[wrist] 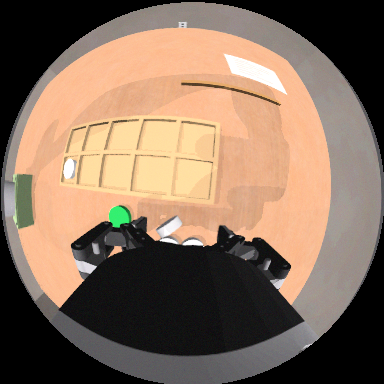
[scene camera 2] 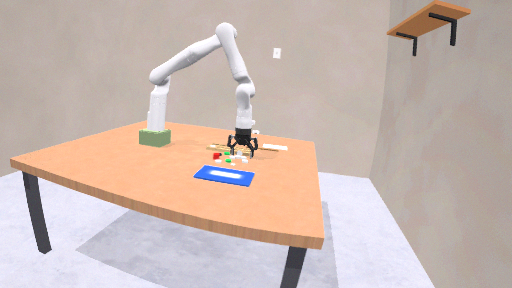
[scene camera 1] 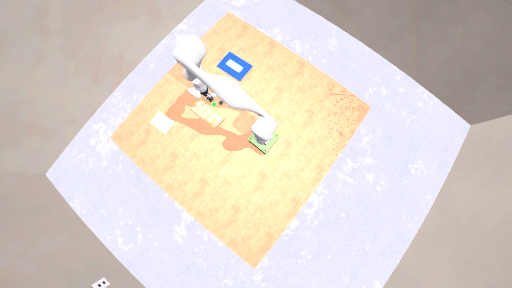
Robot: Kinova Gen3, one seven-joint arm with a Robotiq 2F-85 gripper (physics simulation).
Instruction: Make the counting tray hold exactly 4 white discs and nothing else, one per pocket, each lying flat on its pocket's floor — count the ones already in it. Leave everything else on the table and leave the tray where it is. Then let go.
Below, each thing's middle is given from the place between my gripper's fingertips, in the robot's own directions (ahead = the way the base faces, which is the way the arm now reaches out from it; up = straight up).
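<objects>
I find the wooden counting tray (wrist: 168,157) 8 cm to the left of my hand and 9 cm behind it, and the tray is also 1 cm above my hand.
</objects>
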